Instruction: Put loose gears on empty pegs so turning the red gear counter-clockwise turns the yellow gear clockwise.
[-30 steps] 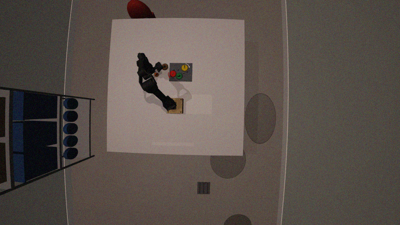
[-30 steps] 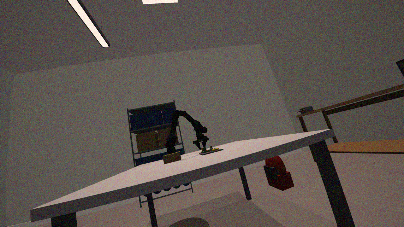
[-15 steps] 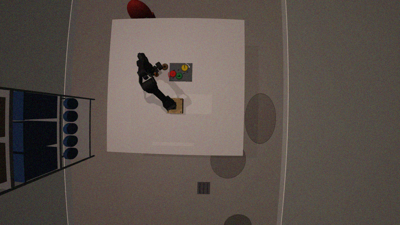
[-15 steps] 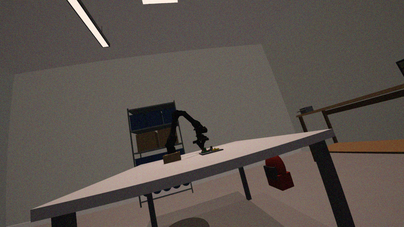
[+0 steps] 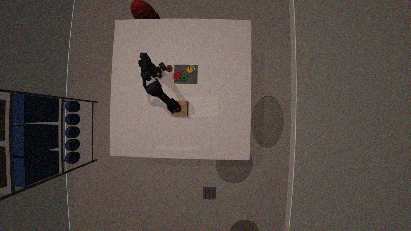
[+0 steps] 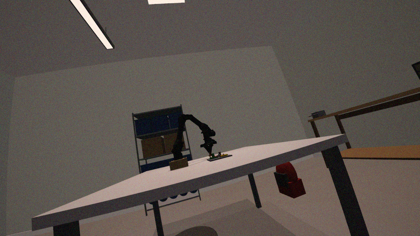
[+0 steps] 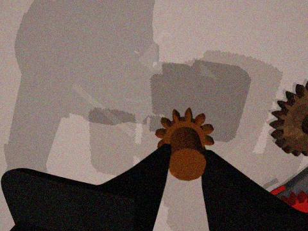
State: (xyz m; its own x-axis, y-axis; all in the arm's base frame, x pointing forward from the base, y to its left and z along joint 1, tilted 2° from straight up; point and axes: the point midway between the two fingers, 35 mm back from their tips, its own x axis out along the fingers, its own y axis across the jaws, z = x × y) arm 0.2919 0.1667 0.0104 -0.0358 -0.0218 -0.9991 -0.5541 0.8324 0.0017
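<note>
Right now the green gear is 210 mm to the right of my gripper tip, 20 mm below it and 20 mm behind it. From my gripper tip the other things lie so: small orange gear 10 mm below; then brown gear 80 mm to the right, 70 mm ahead, 30 mm below; then red arrow 120 mm to the right, 40 mm below, 10 mm behind.
</note>
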